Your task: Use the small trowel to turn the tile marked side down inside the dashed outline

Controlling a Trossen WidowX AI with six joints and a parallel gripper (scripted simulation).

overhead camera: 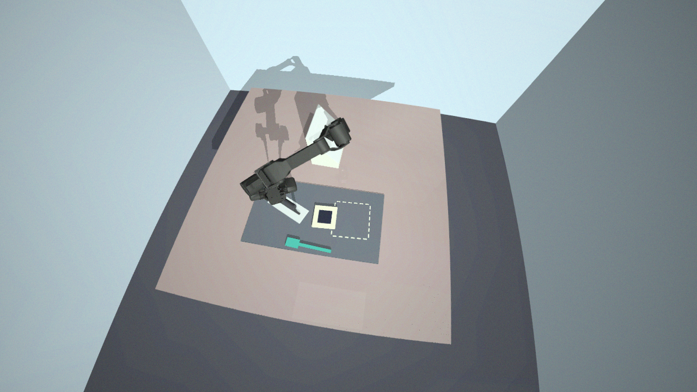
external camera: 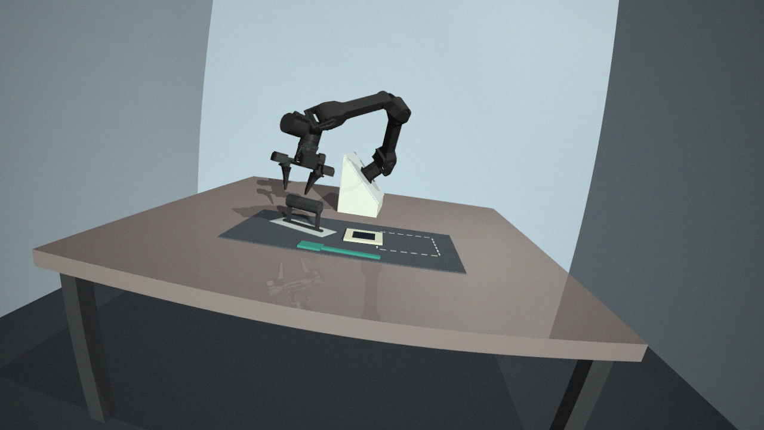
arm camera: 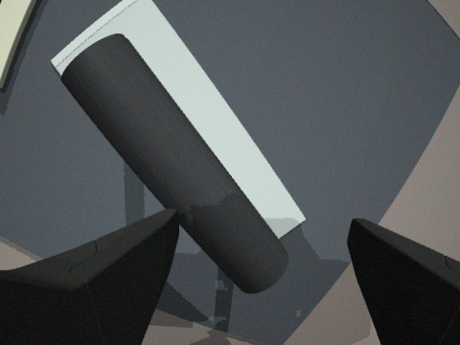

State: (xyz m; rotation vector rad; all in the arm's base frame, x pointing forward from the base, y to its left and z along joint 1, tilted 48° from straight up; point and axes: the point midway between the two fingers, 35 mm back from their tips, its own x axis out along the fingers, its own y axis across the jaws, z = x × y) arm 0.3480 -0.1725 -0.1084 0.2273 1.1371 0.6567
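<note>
The grey float lies 10 mm ahead of my gripper tip, 50 mm to the left of it and 70 mm below it. The rest, counted from my gripper tip: cream tile 40 mm ahead, 220 mm to the left, 100 mm below; then teal trowel 180 mm ahead, 130 mm to the left, 100 mm below; then mat 40 mm ahead, 170 mm to the left, 120 mm below.
</note>
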